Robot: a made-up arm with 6 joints.
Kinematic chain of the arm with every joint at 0, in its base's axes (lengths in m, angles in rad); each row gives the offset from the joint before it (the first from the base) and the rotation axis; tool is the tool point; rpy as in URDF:
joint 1: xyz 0 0 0.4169 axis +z
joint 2: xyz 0 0 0 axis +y
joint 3: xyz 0.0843 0 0.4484 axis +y
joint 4: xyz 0.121 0 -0.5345 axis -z
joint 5: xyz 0 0 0 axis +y
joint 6: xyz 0.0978 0 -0.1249 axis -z
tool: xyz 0 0 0 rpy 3.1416 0 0
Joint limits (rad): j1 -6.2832..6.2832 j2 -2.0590..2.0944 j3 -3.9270..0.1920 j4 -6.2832..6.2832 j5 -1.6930..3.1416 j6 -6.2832..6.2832
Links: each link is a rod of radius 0.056 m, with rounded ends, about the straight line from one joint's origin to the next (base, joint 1, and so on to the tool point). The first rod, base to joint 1, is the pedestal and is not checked.
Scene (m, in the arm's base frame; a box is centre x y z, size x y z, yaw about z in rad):
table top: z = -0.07
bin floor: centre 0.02 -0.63 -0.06 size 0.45 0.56 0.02 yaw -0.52
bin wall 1: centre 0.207 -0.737 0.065 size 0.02 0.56 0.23 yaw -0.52
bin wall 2: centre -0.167 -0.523 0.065 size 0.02 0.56 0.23 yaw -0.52
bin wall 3: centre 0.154 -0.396 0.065 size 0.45 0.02 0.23 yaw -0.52
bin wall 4: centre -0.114 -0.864 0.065 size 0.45 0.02 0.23 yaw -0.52
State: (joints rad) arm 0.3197 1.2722 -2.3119 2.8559 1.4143 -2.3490
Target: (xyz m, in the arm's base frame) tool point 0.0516 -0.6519 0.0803
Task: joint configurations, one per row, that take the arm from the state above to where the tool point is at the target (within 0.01 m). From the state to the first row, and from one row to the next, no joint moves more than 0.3 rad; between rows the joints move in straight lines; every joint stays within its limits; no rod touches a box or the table.
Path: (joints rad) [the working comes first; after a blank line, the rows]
Joints at the target: -1.4984 0.6908 -0.8336 3.0935 1.2661 -2.3490
Straight joint move there: touches bin wall 1.

1: 0.0599 1.1156 -2.0740 2.8895 1.3987 -2.3490
2: -0.2000 0.9590 -1.8362 2.9231 1.3831 -2.3490
3: -0.4598 0.8024 -1.5983 2.9566 1.3676 -2.3490
4: -0.7196 0.6458 -1.3604 2.9902 1.3520 -2.3490
5: -0.9795 0.4892 -1.1226 3.0238 1.3364 -2.3490
6: -1.2393 0.3326 -0.8847 3.0574 1.3208 -2.3490
7: -1.4991 0.1760 -0.6468 3.0910 1.3053 -2.3490
8: -1.4988 0.4334 -0.7402 3.0922 1.2857 -2.3490
9: -1.4984 0.6908 -0.8336 3.0935 1.2661 -2.3490

